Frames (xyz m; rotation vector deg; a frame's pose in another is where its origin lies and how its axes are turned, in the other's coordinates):
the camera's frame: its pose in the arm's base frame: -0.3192 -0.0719 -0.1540 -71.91 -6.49 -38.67
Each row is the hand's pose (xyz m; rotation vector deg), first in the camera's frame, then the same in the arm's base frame.
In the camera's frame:
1: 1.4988 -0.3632 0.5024 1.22 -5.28 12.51
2: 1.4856 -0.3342 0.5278 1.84 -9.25 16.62
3: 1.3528 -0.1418 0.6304 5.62 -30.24 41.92
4: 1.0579 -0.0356 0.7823 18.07 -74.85 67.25
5: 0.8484 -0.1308 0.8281 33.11 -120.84 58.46
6: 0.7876 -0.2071 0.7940 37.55 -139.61 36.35
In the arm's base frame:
1: 0.8325 -0.2831 0.9684 -72.02 -3.32 -24.45
2: 0.8442 -0.2506 0.9468 -72.38 -4.16 -18.36
3: 0.8675 -0.0759 0.7621 -71.06 -6.20 16.94
4: 0.7289 0.1968 0.5955 -59.16 -27.11 67.81
5: 0.5231 0.3095 0.5994 -43.27 -66.77 93.71
6: 0.4246 0.2924 0.6255 -38.51 -93.55 92.31

